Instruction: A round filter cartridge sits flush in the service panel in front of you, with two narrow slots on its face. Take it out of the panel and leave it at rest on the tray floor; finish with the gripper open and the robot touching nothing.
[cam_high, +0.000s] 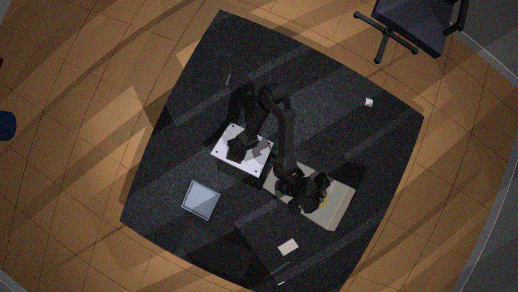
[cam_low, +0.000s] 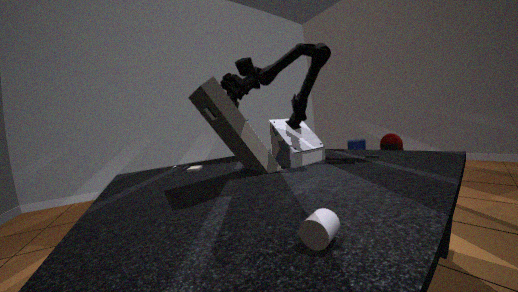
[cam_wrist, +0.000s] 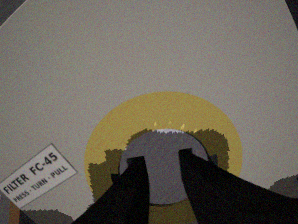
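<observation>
Right now my gripper tip is 470 mm past the grey square tray, 230 mm to the left of it and 270 mm above it. Also, from my gripper tip: small pale block (10 mm ahead, 320 mm to the right, 270 mm below); round filter cartridge (10 mm ahead, 10 mm below).
</observation>
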